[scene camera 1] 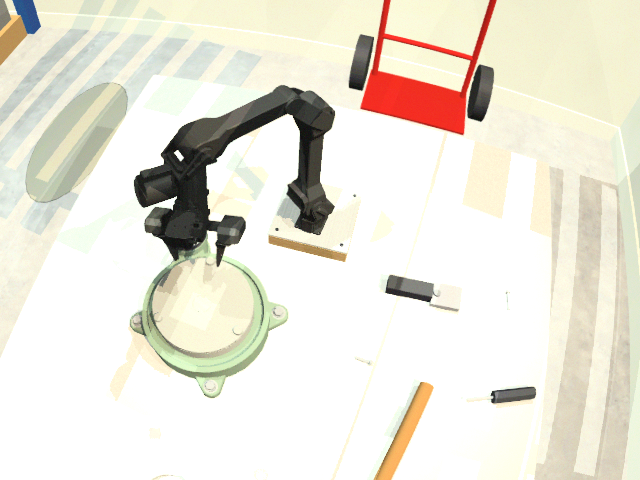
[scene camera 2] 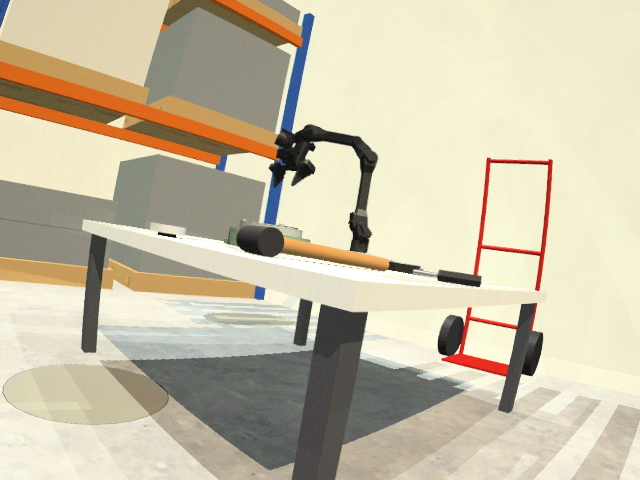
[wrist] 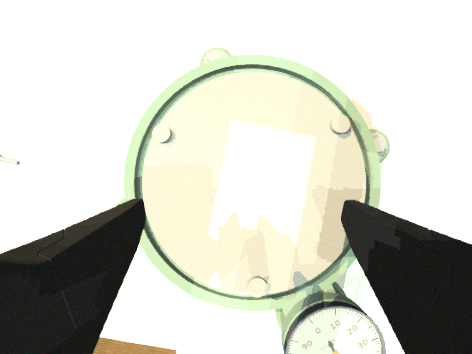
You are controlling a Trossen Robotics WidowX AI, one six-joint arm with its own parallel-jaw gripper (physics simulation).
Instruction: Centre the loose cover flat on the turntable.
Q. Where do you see a wooden-handled hammer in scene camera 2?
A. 266, 241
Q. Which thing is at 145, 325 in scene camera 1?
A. A turntable.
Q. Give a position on a cream round cover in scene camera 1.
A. At 203, 311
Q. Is my gripper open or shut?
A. Open.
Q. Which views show my gripper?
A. Scene camera 1, scene camera 2 and the wrist view: all of them.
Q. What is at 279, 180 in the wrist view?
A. A cream round cover.
